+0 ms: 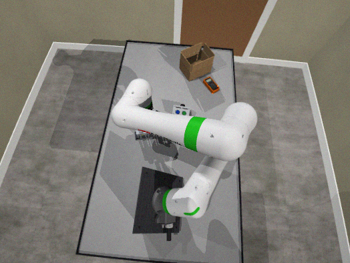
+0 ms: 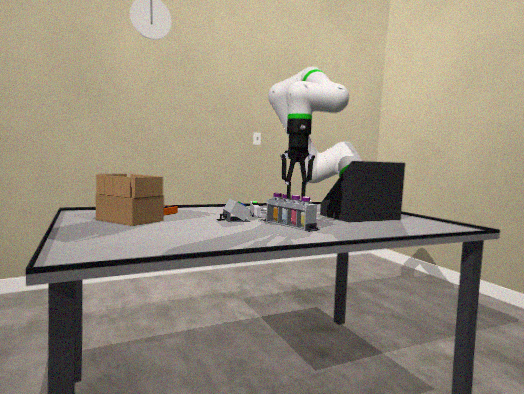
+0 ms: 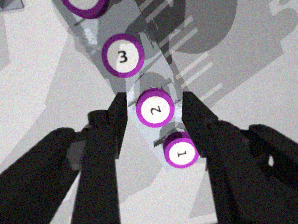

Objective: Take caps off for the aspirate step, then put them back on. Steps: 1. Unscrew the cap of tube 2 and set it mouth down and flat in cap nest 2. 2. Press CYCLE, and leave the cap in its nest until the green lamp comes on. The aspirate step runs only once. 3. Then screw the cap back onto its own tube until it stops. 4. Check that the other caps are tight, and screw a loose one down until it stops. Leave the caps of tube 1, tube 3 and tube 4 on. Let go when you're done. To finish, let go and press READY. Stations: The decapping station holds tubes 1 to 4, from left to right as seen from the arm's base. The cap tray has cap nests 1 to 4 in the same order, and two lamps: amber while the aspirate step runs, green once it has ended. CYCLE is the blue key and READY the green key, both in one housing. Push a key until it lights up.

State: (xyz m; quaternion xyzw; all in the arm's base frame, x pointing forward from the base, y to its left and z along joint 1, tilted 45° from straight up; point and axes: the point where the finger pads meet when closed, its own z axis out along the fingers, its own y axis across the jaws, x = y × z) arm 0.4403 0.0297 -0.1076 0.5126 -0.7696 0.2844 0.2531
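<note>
The purple cap marked 2 is 3 cm below my hand. From my hand the other things lie so: cap 1: 5 cm to the left, 3 cm below, 1 cm behind; cap 3: 5 cm to the right, 3 cm below, 1 cm ahead; cap 4: 10 cm to the right, 3 cm below, 2 cm ahead.
</note>
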